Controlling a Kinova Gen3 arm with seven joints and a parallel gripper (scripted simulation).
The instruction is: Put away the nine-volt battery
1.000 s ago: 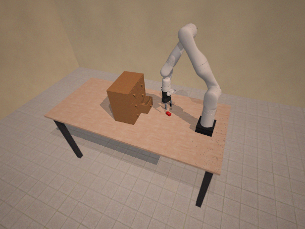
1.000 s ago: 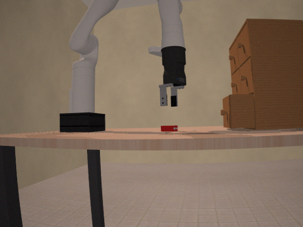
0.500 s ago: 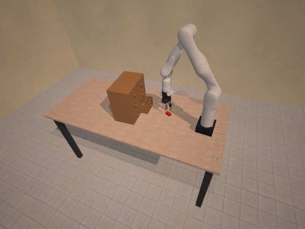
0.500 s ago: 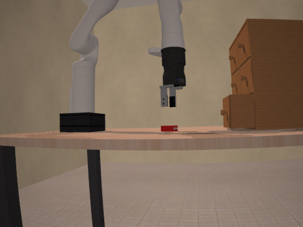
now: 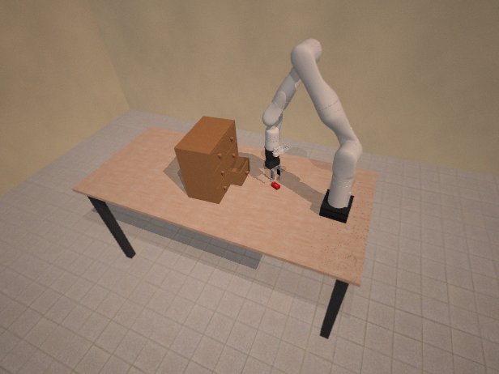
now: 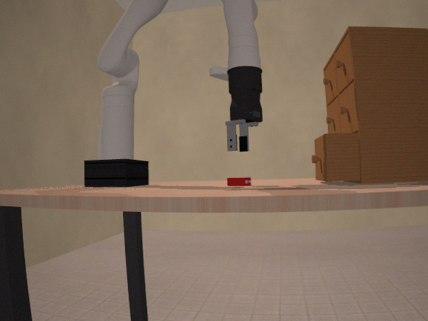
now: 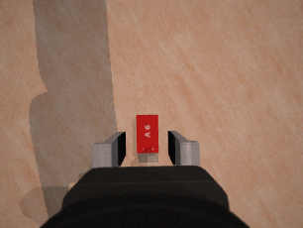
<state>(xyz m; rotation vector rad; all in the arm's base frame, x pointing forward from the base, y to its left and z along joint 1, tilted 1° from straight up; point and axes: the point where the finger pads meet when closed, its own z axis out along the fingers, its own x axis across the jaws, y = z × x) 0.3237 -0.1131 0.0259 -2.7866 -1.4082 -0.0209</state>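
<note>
Now: hand 9 cm above the nine-volt battery, 1 cm to the left of it and 1 cm short of it.
</note>
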